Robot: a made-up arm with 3 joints. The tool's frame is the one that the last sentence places.
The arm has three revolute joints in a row. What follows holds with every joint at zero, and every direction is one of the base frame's. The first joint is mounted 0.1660 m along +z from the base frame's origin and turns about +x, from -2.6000 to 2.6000 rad. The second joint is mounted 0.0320 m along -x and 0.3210 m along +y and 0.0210 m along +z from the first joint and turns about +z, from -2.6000 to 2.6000 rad. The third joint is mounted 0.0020 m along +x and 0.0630 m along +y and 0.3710 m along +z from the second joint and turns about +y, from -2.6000 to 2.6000 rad. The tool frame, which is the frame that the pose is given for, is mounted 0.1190 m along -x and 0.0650 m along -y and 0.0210 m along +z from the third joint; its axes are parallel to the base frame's.
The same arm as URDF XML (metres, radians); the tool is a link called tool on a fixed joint. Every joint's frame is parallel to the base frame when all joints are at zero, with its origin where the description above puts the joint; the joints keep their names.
<robot name="arm">
<link name="base_link"/>
<link name="link1"/>
<link name="link2"/>
<link name="link3"/>
<link name="tool"/>
<joint name="joint 1" type="revolute"><parent link="base_link"/><child link="link1"/><origin xyz="0 0 0.166"/><axis xyz="1 0 0"/><limit lower="-2.6" upper="2.6"/></joint>
<joint name="joint 2" type="revolute"><parent link="link1"/><child link="link2"/><origin xyz="-0.032 0.321 0.021"/><axis xyz="0 0 1"/><limit lower="-2.6" upper="2.6"/></joint>
<joint name="joint 3" type="revolute"><parent link="link2"/><child link="link3"/><origin xyz="0.002 0.063 0.371"/><axis xyz="0 1 0"/><limit lower="-2.6" upper="2.6"/></joint>
<joint name="tool_fixed" type="fixed"><parent link="link3"/><child link="tool"/><origin xyz="-0.119 -0.065 0.021"/></joint>
</robot>

